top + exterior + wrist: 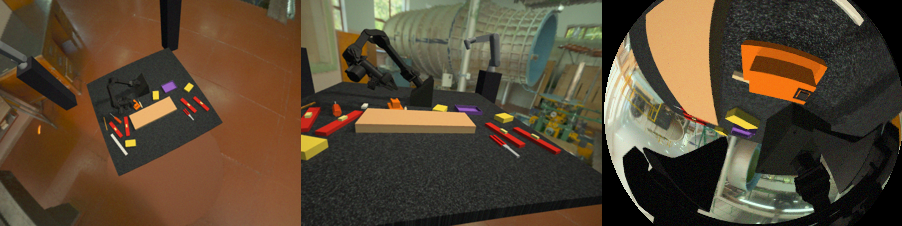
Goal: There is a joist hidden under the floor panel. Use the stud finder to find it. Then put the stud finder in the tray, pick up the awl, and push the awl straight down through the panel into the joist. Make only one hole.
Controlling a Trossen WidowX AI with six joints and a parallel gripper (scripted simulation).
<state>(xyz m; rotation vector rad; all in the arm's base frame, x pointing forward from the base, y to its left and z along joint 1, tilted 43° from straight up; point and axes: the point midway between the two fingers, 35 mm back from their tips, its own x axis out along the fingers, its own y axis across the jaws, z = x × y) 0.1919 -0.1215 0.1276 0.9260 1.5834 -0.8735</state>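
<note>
The orange stud finder lies 20 mm behind my gripper tip and 70 mm below it. From my gripper tip the other things lie so: small white block: 20 mm behind, 170 mm to the right, 110 mm below; pencil: 50 mm ahead, 420 mm to the right, 110 mm below; awl: 60 mm to the left, 110 mm below.
</note>
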